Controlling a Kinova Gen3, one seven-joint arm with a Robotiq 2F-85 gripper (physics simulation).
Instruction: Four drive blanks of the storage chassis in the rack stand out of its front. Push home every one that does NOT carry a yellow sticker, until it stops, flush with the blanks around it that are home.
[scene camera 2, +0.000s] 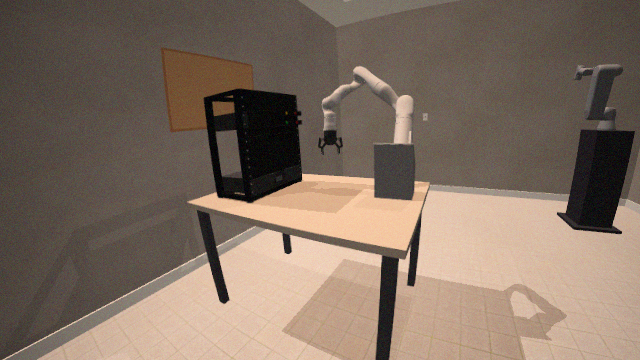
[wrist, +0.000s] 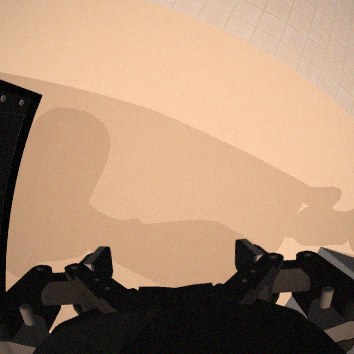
Observation:
I see my gripper (wrist: 173, 257) and a black rack (scene camera 2: 270, 161).

